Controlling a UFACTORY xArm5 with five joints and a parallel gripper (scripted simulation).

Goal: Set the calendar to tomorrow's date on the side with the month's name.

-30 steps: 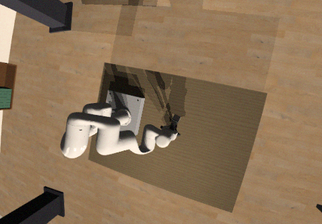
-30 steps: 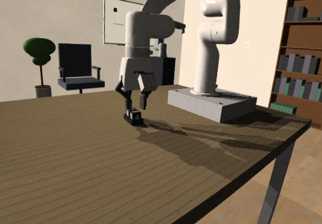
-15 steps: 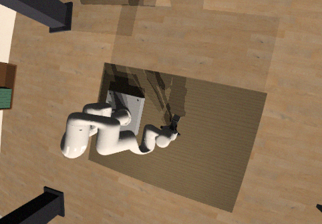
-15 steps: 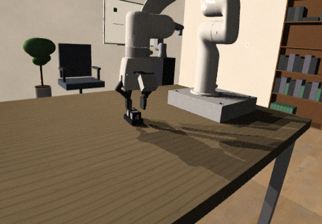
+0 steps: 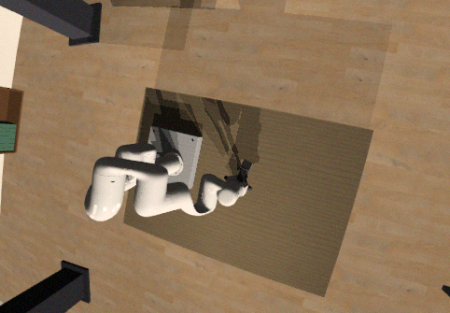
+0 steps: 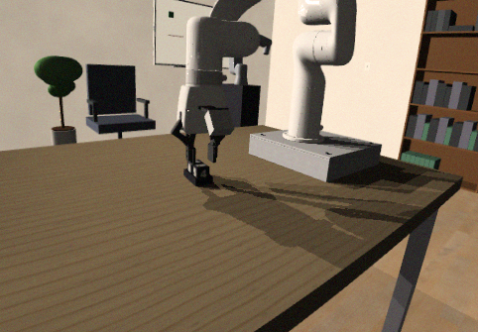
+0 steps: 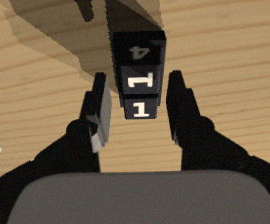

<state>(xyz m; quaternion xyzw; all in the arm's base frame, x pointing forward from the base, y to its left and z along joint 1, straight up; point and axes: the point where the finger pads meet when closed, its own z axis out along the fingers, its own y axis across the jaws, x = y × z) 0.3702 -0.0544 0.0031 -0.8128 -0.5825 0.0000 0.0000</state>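
The dark calendar tray lies 20 mm to the right of my hand and 60 mm below it.
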